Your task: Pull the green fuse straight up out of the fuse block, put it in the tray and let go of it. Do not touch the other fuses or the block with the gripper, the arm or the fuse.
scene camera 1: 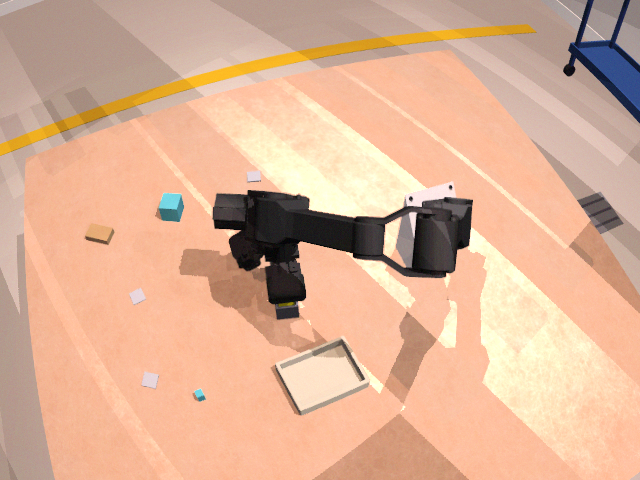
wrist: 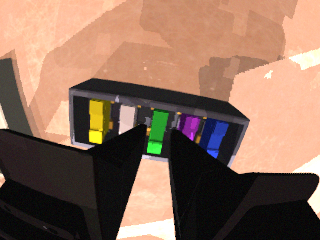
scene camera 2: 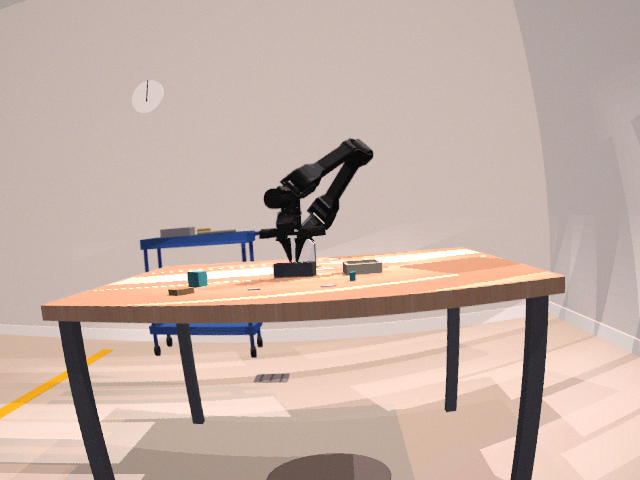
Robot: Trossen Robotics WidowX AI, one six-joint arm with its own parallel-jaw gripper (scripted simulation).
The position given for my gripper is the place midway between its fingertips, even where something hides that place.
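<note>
My gripper: (scene camera 1: 282, 279), (wrist: 158, 134), (scene camera 2: 293, 262). Beige tray (scene camera 1: 325, 374). Blue fuse (wrist: 214, 130). Yellow fuse (wrist: 100, 110).
</note>
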